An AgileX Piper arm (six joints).
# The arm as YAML. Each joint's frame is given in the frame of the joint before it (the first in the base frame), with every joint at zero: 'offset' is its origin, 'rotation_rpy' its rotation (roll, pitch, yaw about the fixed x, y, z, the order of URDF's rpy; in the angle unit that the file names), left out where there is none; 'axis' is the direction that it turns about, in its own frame. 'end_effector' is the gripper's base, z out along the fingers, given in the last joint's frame.
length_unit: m
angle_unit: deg
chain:
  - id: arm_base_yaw
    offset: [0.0, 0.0, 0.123]
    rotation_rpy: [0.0, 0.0, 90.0]
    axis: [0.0, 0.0, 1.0]
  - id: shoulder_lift
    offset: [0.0, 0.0, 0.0]
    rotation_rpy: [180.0, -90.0, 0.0]
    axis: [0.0, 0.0, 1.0]
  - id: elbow
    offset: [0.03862, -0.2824, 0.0]
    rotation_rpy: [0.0, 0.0, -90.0]
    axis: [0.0, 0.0, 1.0]
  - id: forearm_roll
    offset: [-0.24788, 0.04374, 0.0]
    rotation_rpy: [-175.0, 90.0, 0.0]
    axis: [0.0, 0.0, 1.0]
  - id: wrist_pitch
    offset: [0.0, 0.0, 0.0]
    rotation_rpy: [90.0, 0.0, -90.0]
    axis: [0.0, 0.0, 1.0]
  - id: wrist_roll
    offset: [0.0, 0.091, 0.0]
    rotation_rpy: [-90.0, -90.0, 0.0]
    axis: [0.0, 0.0, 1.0]
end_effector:
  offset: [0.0, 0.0, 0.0]
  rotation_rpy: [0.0, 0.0, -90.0]
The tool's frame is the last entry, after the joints.
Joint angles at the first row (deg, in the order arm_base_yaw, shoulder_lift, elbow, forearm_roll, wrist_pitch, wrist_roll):
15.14 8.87 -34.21 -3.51 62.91 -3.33
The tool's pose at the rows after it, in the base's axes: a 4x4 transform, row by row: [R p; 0 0 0 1], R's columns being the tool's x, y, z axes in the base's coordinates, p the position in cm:
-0.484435 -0.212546 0.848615 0.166; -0.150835 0.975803 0.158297 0.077; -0.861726 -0.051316 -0.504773 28.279; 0 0 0 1
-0.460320 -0.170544 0.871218 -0.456; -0.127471 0.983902 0.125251 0.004; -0.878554 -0.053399 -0.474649 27.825; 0 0 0 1
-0.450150 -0.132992 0.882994 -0.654; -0.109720 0.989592 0.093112 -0.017; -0.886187 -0.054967 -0.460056 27.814; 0 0 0 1
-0.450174 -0.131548 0.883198 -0.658; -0.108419 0.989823 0.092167 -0.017; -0.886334 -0.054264 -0.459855 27.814; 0 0 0 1
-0.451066 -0.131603 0.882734 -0.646; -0.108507 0.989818 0.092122 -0.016; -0.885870 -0.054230 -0.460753 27.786; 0 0 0 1
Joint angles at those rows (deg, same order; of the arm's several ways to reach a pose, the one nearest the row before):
10.23 3.62 -30.01 0.33 61.70 -3.74
7.71 0.71 -29.10 0.47 61.72 -3.92
5.68 -0.12 -29.04 0.34 61.55 -3.87
5.62 -0.13 -29.04 0.34 61.55 -3.82
5.62 -0.13 -28.98 0.34 61.55 -3.82

